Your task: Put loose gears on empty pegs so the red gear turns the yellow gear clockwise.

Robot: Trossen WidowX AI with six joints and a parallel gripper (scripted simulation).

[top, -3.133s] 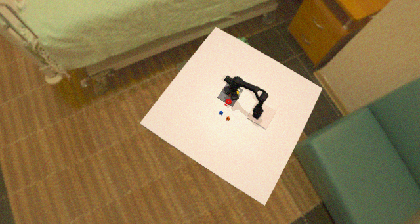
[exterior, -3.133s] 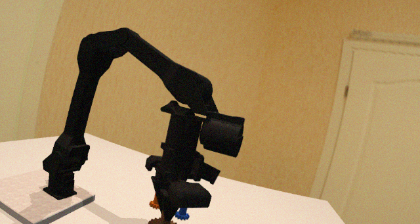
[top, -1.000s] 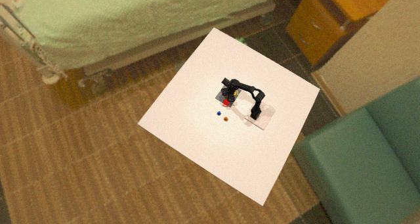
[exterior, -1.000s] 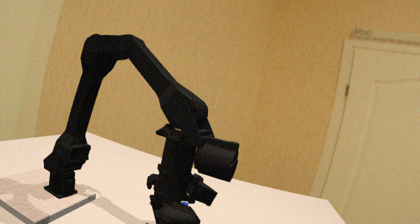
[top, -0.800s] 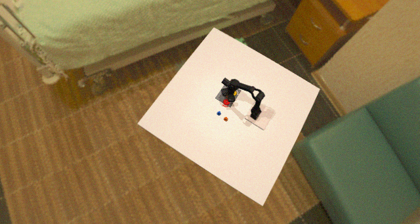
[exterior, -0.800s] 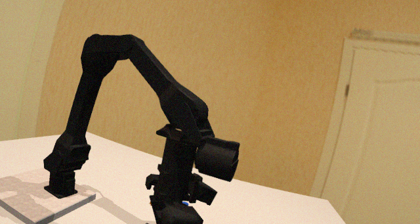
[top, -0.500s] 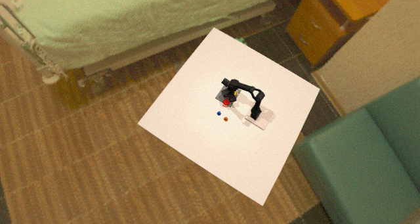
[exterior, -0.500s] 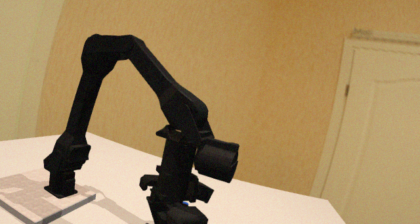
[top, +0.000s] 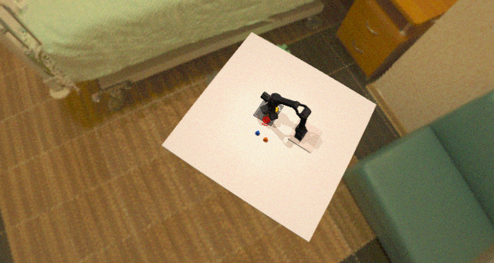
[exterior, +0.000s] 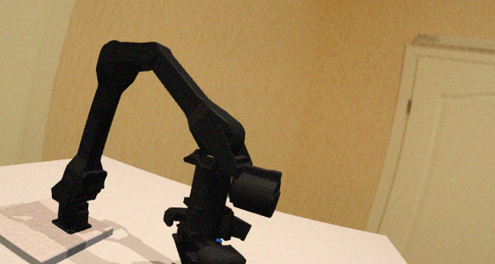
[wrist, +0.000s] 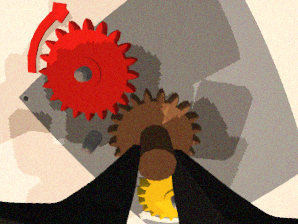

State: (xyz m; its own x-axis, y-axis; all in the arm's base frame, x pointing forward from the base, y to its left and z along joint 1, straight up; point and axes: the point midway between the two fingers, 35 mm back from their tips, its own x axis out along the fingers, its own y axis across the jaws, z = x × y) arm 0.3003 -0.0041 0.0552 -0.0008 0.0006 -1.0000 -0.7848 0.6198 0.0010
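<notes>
My gripper tip is 1 cm above the brown gear. Also, from my gripper tip: white arrow (9 cm to the right, 4 cm behind, 3 cm below); then yellow gear (6 cm to the right, 2 cm below, 1 cm behind); then red gear (6 cm to the left, 2 cm below, 2 cm behind).
</notes>
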